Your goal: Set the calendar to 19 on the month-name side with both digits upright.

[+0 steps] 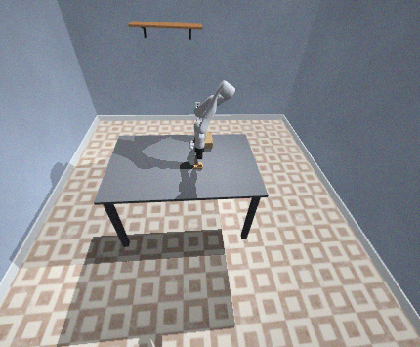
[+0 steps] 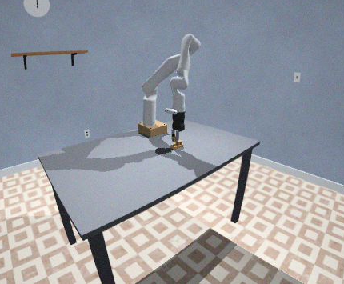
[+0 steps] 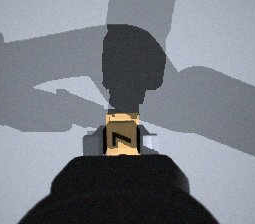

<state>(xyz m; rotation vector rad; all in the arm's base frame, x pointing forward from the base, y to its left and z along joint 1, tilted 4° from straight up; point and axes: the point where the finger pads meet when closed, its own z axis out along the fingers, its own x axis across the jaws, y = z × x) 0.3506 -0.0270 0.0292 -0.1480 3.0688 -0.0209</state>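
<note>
Now: the wooden tray 60 mm below my hand and 20 mm to the left of it.
</note>
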